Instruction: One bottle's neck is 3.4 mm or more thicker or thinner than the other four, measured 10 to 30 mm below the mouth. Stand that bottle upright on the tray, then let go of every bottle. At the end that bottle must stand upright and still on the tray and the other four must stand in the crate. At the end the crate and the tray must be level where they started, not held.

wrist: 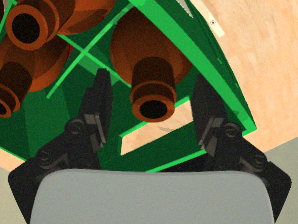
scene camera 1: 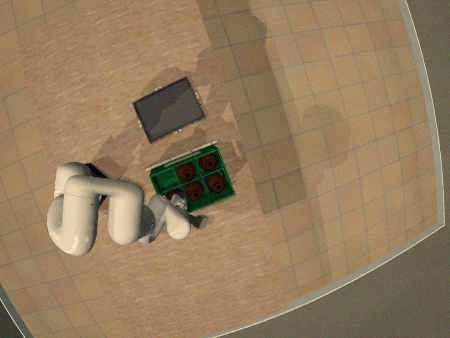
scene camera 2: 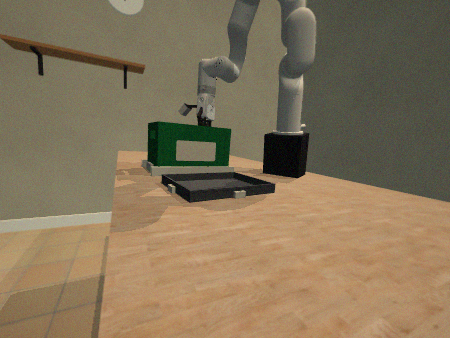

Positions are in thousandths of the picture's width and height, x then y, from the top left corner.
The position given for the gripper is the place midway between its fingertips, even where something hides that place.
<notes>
In view: the gripper (wrist: 515, 382) and a green crate (scene camera 2: 381, 428).
The green crate is seen too in the wrist view (wrist: 143, 516).
</notes>
